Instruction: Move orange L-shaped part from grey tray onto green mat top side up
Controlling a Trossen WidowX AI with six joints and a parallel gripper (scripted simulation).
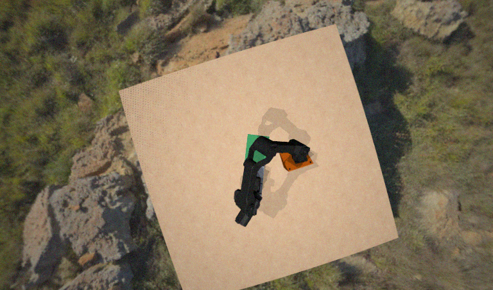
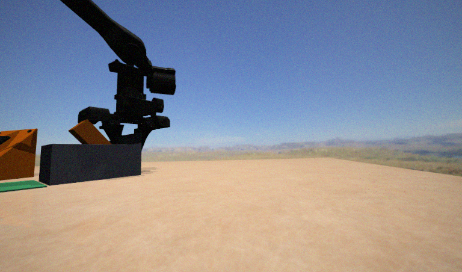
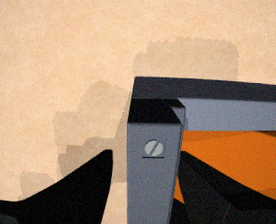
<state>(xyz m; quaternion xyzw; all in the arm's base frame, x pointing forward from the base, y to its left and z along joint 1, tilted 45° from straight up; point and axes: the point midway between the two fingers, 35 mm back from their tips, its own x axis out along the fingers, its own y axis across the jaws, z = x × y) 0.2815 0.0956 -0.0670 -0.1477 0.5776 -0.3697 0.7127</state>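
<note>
My gripper tip is 2 cm past the orange L-shaped part, 5 cm to the left of it and 1 cm below it. Also, from my gripper tip: green mat: 8 cm behind, 21 cm to the right, 5 cm below.
</note>
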